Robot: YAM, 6 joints.
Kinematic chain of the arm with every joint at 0, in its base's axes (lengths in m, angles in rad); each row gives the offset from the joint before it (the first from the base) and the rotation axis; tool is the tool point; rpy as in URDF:
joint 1: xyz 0 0 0.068 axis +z
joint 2: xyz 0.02 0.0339 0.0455 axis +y
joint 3: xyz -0.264 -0.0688 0 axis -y
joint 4: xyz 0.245 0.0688 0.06 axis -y
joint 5: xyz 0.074 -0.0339 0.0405 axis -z
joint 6: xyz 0.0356 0 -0.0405 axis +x
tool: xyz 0 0 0 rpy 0 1.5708 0
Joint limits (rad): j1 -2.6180..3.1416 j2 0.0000..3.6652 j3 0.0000..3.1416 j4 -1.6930..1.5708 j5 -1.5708..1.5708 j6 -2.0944..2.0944
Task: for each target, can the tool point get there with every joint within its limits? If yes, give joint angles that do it. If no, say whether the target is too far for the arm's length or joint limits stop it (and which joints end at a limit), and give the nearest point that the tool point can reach.
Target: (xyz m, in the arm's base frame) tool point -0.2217 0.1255 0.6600
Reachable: yes | joints 2.6612 1.6191 2.3396 0.0564 0.2505 -1.0047
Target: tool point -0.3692 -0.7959 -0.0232
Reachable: no: too far | nearest point -0.2685 -0.5788 0.0150 | short by 0.242 m
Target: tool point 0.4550 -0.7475 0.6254
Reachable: no: too far | nearest point 0.2896 -0.4758 0.4350 | short by 0.371 m
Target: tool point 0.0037 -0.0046 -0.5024
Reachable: no: joint limits stop it (at a limit: joint 2) | nearest point 0.0541 -0.0673 -0.3419 | short by 0.180 m
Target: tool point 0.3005 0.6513 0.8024
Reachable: no: too far | nearest point 0.1949 0.4224 0.5534 | short by 0.354 m
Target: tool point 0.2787 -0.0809 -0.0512
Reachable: yes | joints -0.1674 2.4671 0.7617 0.5586 1.2149 0.3570
